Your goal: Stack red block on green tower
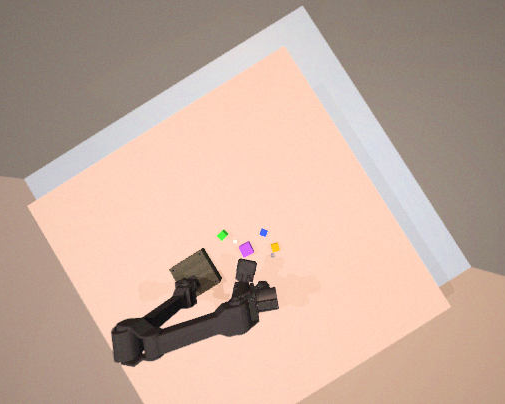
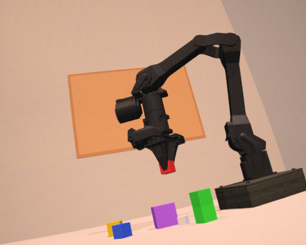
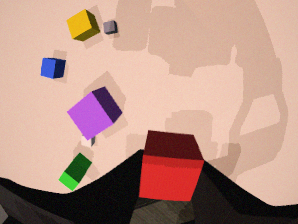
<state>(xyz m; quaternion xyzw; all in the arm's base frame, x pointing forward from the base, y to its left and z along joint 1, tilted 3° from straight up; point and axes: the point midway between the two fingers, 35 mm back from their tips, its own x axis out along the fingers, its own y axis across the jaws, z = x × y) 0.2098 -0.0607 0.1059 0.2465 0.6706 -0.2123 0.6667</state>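
Right now the small green block is 17 cm to the left of my gripper tip, 8 cm below it and 1 cm behind it. Round my gripper tip: purple block 10 cm below, 8 cm to the left, 5 cm ahead; small white block 13 cm to the left, 12 cm below, 2 cm ahead; small grey block 13 cm ahead, 12 cm below.
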